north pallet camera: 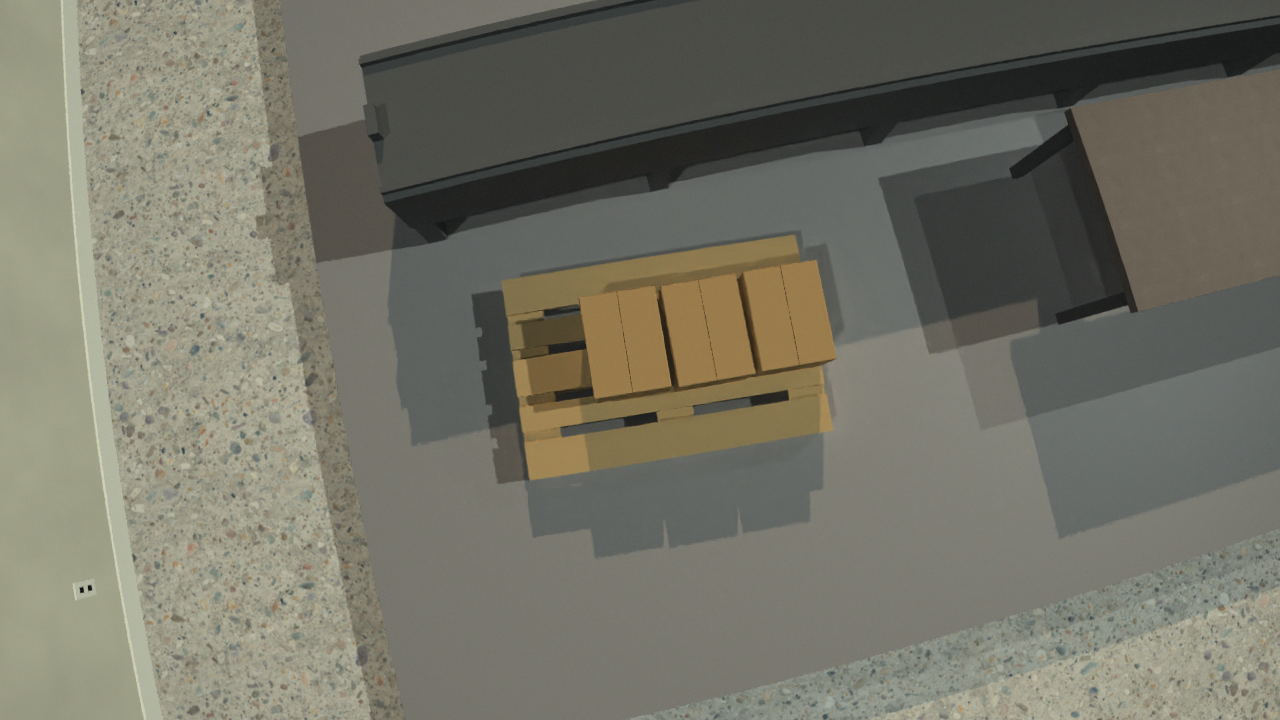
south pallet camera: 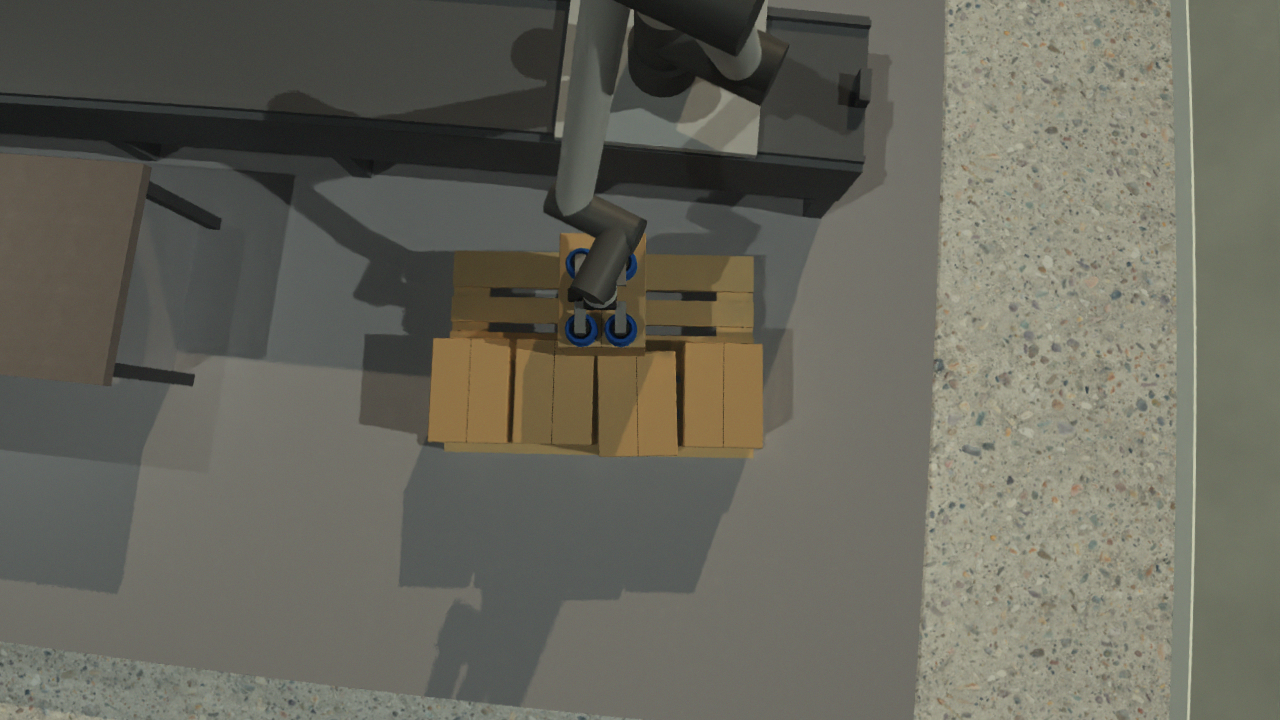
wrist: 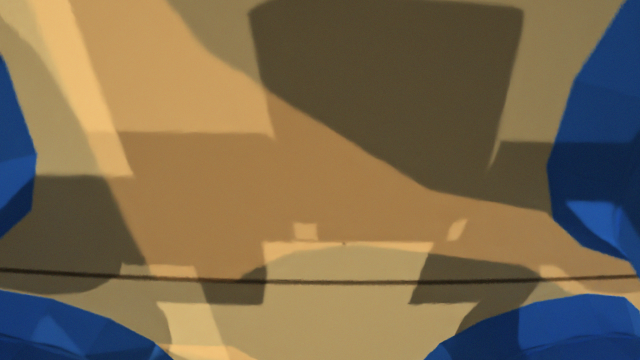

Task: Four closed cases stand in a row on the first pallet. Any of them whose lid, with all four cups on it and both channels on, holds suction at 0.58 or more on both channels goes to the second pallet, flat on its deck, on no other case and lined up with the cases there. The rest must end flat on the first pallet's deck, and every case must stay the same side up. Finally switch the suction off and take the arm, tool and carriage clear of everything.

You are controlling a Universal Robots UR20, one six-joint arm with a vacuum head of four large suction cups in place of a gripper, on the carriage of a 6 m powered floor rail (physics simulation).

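Frame: origin at the arm's base, x ahead, y left, z up, level; millimetres.
Seen in the pictures: hand, its tool point: (wrist: 302,230); arm's base, origin of its link: (south pallet camera: 663,64).
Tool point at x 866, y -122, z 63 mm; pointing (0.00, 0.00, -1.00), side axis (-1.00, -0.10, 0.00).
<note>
Offsets run from my tool point to a thing's top centre. Level surfaces: height alone.
The suction head (south pallet camera: 601,298) is shut on a closed tan case {dz +23, dx -29, dy -1 mm} (south pallet camera: 633,300) (wrist: 320,210). The case hangs level over the south (second) pallet (south pallet camera: 505,268), above the boards nearest the rail. Its front edge overlaps the middle of the row in the view, so it appears higher than those lids. Blue cups rest around its lid seam; the arm hides part of the lid. Cases {dz -255, dx +320, dy -461 mm} (south pallet camera: 450,389) {dz -255, dx +295, dy -159 mm} (south pallet camera: 534,394) {dz -255, dx +310, dy +142 mm} (south pallet camera: 617,402) {dz -255, dx +251, dy +445 mm} (south pallet camera: 704,394) stand in a row on that pallet's far side. Three closed cases (north pallet camera: 604,344) (north pallet camera: 693,331) (north pallet camera: 769,317) stand on the north (first) pallet (north pallet camera: 559,454).
The dark floor rail (north pallet camera: 626,98) (south pallet camera: 268,80) runs along one side of both pallets. The pale carriage (south pallet camera: 653,125) stands near the rail's south end. A brown table {dz -104 mm} (north pallet camera: 1190,197) (south pallet camera: 53,268) stands between the pallets. Speckled low walls (north pallet camera: 196,358) (south pallet camera: 1056,358) border the area.
</note>
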